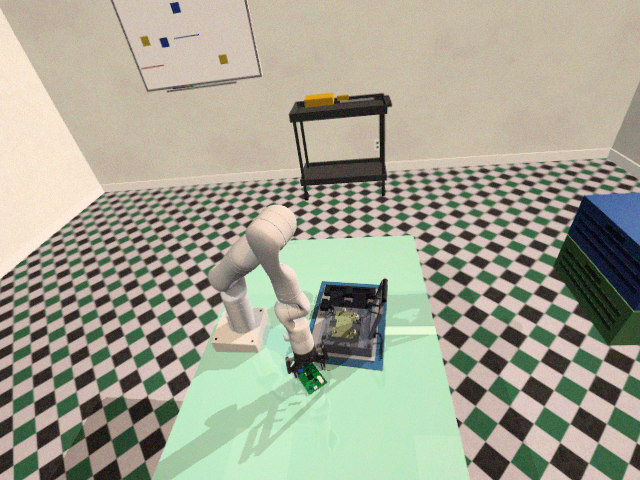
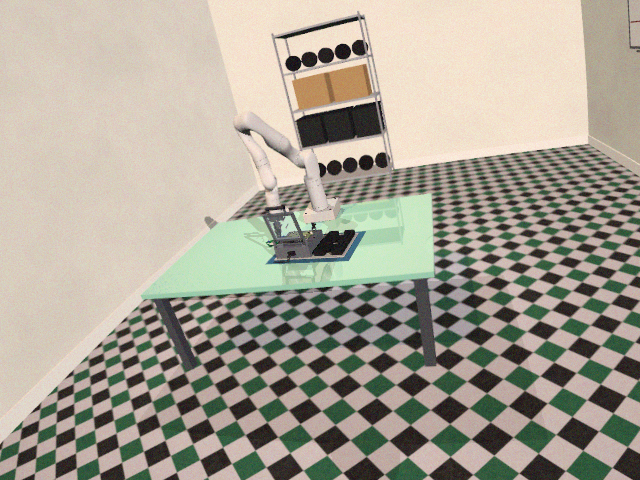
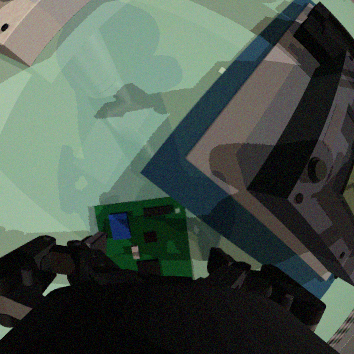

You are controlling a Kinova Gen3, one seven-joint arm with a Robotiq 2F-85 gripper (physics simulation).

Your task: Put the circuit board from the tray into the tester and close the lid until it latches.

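Where they show: gripper, fingertip midpoint: (image 1: 310,372) (image 3: 157,252); arm's base, link origin: (image 1: 244,323) (image 2: 320,207).
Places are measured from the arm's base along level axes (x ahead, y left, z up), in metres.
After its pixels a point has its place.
Observation:
The green circuit board (image 1: 312,379) @(x 0.263, y -0.230, z -0.054 m) (image 3: 147,235) @(x 0.243, y -0.192, z -0.053 m) lies flat on the green table (image 1: 366,429) @(x 0.425, y -0.407, z -0.058 m), just off the front left corner of the blue mat (image 1: 316,310) @(x 0.286, y 0.077, z -0.056 m) (image 3: 175,165) @(x 0.241, y -0.133, z -0.056 m). My gripper (image 1: 307,366) @(x 0.257, y -0.203, z -0.053 m) (image 3: 157,252) @(x 0.257, y -0.203, z -0.053 m) is open, low over the board, with one finger on each side of it and not closed on it. The grey tester (image 1: 347,329) @(x 0.405, y -0.085, z 0.011 m) (image 2: 290,245) @(x 0.478, y -0.090, z 0.002 m) (image 3: 281,168) @(x 0.306, y -0.106, z -0.021 m) stands on the mat, its bed bare. Its lid (image 1: 381,305) @(x 0.520, y -0.136, z 0.184 m) (image 2: 277,224) @(x 0.518, y -0.110, z 0.128 m) stands open and upright at the right side. A black tray (image 1: 349,295) @(x 0.433, y 0.124, z -0.037 m) (image 2: 334,242) @(x 0.406, y 0.100, z -0.050 m) sits on the mat behind the tester.
The arm's white base (image 1: 239,333) @(x -0.010, y -0.047, z 0.003 m) stands at the table's left edge. A black cart (image 1: 339,110) stands by the far wall. A shelf rack (image 2: 282,86) with boxes stands behind the table.

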